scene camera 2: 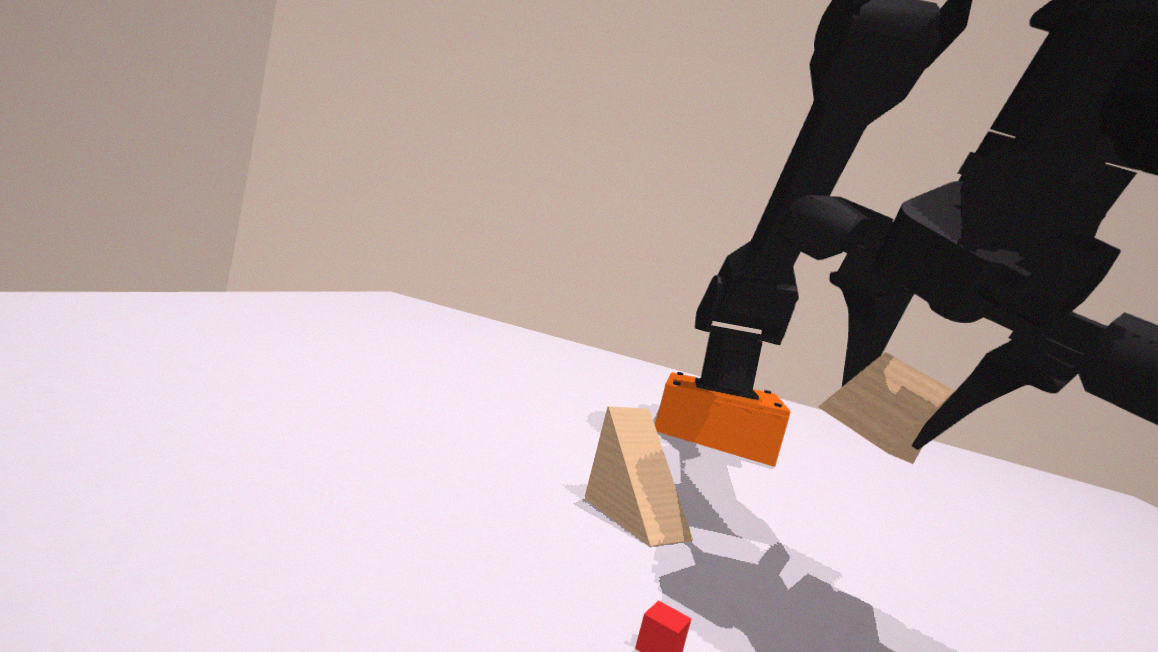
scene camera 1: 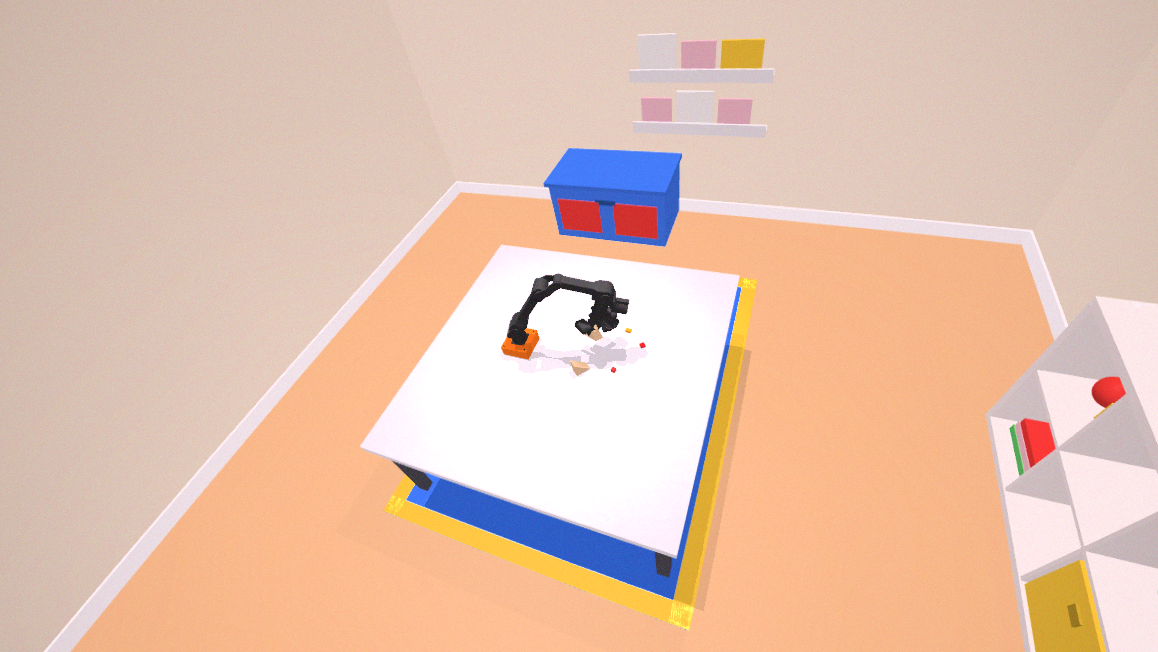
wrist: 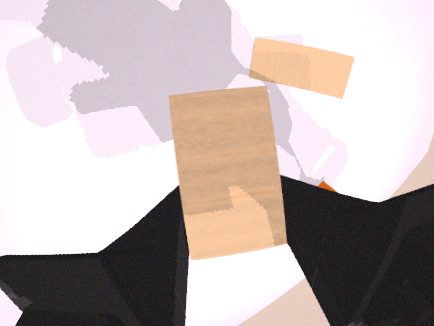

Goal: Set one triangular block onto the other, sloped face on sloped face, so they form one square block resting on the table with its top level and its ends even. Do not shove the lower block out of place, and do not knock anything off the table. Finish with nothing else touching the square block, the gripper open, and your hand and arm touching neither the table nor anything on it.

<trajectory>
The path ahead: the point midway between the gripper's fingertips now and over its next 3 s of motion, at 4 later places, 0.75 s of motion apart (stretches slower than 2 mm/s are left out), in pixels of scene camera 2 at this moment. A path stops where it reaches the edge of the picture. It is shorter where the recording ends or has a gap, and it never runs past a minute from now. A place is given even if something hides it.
My gripper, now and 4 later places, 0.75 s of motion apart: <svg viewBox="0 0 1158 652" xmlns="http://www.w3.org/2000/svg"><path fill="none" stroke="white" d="M879 423L853 389L765 333L690 433L681 442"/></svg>
</trajectory>
